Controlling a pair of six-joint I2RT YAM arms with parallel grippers.
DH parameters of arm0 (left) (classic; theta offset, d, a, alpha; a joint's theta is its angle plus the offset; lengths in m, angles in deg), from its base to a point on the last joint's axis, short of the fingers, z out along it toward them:
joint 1: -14.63 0.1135 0.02 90
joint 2: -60.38 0 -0.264 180
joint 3: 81.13 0 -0.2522 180
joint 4: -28.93 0 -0.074 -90
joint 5: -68.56 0 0 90
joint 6: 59.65 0.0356 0 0
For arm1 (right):
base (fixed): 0 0 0 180
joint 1: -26.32 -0.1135 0.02 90
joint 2: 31.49 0 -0.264 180
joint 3: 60.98 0 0.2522 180
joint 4: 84.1 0 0.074 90
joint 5: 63.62 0 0 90
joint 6: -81.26 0.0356 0 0
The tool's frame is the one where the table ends.
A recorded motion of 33 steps. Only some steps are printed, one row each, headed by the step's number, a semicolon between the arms.
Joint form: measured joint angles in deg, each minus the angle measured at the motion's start. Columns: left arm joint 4, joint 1, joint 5, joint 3, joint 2, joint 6; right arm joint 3, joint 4, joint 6, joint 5, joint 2, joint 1.
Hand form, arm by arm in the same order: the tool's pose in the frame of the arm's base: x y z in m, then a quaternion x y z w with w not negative. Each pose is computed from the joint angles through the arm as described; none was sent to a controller.
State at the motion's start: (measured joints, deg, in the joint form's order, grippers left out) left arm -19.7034 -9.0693 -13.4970 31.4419 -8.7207 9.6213; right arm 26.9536 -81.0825 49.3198 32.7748 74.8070 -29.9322
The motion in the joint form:
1: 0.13 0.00 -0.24 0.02 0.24 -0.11; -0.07 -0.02 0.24 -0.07 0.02 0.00
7: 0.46 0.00 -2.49 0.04 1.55 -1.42; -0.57 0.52 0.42 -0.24 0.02 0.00
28: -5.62 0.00 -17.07 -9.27 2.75 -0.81; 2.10 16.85 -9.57 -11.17 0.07 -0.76
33: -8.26 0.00 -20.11 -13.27 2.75 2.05; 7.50 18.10 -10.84 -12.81 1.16 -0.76
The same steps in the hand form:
1: 0.2245 -0.1037 0.2697 0.04639 0.93657 -0.18786 0.29221; 0.2385 0.3641 0.2470 -0.01632 0.82551 0.49770 0.26562
7: 0.2222 -0.1012 0.2750 0.02955 0.93325 -0.17931 0.30985; 0.2378 0.3628 0.2431 -0.01369 0.83065 0.49131 0.26162
28: 0.2228 -0.0916 0.3249 -0.01385 0.91769 -0.08251 0.38839; 0.2337 0.3547 0.2312 -0.04741 0.88996 0.33734 0.30318
33: 0.2215 -0.0890 0.3443 -0.00273 0.91131 -0.05416 0.40813; 0.2415 0.3648 0.2530 -0.04840 0.87710 0.34494 0.33072

